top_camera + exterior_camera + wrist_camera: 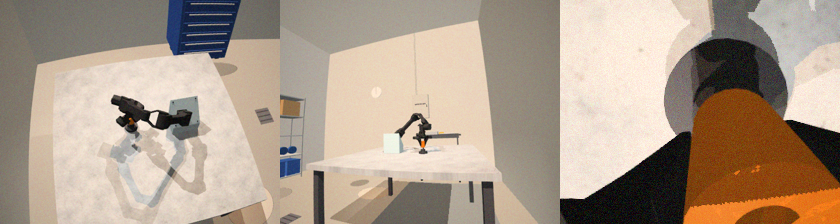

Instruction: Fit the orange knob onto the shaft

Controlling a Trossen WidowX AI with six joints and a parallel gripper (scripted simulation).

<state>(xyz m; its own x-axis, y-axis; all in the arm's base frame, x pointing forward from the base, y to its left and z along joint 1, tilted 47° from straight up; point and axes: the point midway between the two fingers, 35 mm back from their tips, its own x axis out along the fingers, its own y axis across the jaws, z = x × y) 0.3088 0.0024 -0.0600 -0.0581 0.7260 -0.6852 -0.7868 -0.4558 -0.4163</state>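
The orange knob lies 2 cm above my gripper tip. From my gripper tip the other things lie so: round pedestal 4 cm below.
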